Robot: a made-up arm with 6 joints. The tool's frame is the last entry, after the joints.
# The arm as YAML. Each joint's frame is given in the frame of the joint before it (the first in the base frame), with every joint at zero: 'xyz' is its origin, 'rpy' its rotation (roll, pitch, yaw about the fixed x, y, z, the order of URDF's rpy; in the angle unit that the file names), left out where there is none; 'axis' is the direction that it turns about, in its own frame. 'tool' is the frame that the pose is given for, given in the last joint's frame.
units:
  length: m
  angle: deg
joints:
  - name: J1
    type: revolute
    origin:
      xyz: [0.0, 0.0, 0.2]
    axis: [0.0, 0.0, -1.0]
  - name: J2
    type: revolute
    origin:
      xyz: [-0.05, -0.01, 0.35]
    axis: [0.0, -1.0, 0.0]
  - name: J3
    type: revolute
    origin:
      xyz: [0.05, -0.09, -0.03]
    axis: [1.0, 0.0, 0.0]
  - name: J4
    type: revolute
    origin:
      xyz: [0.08, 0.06, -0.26]
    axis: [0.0, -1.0, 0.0]
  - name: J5
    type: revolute
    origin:
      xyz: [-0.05, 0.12, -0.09]
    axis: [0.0, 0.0, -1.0]
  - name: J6
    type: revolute
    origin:
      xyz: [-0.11, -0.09, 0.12]
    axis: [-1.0, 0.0, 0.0]
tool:
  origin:
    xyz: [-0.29, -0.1, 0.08]
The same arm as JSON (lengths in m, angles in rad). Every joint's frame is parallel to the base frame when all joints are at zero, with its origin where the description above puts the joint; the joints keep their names.
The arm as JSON. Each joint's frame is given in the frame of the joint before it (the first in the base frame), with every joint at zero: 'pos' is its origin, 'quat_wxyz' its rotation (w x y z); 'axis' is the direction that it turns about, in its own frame. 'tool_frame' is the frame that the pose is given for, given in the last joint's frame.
{
  "length_unit": "m",
  "angle_unit": "rad",
  "joints": [
    {
      "joint": "J1",
      "pos": [
        0.0,
        0.0,
        0.2
      ],
      "quat_wxyz": [
        1.0,
        0.0,
        0.0,
        0.0
      ],
      "axis": "-z"
    },
    {
      "joint": "J2",
      "pos": [
        -0.05,
        -0.01,
        0.35
      ],
      "quat_wxyz": [
        1.0,
        0.0,
        0.0,
        0.0
      ],
      "axis": "-y"
    },
    {
      "joint": "J3",
      "pos": [
        0.05,
        -0.09,
        -0.03
      ],
      "quat_wxyz": [
        1.0,
        0.0,
        0.0,
        0.0
      ],
      "axis": "+x"
    },
    {
      "joint": "J4",
      "pos": [
        0.08,
        0.06,
        -0.26
      ],
      "quat_wxyz": [
        1.0,
        0.0,
        0.0,
        0.0
      ],
      "axis": "-y"
    },
    {
      "joint": "J5",
      "pos": [
        -0.05,
        0.12,
        -0.09
      ],
      "quat_wxyz": [
        1.0,
        0.0,
        0.0,
        0.0
      ],
      "axis": "-z"
    },
    {
      "joint": "J6",
      "pos": [
        -0.11,
        -0.09,
        0.12
      ],
      "quat_wxyz": [
        1.0,
        0.0,
        0.0,
        0.0
      ],
      "axis": "-x"
    }
  ],
  "tool_frame": {
    "pos": [
      -0.29,
      -0.1,
      0.08
    ],
    "quat_wxyz": [
      1.0,
      0.0,
      0.0,
      0.0
    ]
  }
}

